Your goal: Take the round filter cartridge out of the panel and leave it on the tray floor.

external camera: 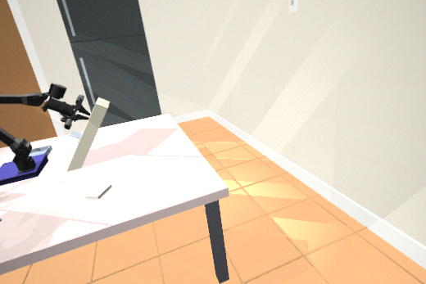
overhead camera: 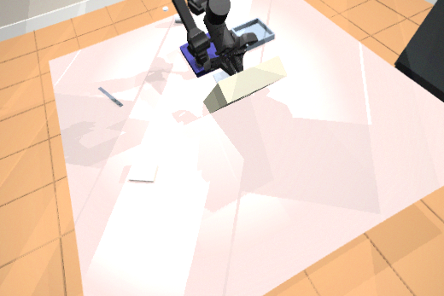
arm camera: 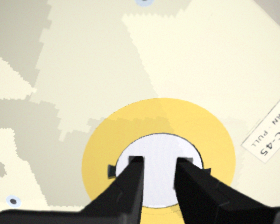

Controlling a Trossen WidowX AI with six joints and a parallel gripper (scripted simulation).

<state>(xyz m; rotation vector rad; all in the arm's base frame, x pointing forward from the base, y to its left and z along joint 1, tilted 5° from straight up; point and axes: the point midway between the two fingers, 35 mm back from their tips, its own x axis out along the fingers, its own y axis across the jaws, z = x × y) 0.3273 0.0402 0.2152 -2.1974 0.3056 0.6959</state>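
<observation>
My gripper tip is 40 mm past the cream service panel and 80 mm above it. The rest, counted from my gripper tip: round white filter cartridge: 10 mm ahead, 10 mm below; white card: 40 mm ahead, 400 mm to the right, 230 mm below; light blue tray: 430 mm behind, 260 mm to the left, 220 mm below.
</observation>
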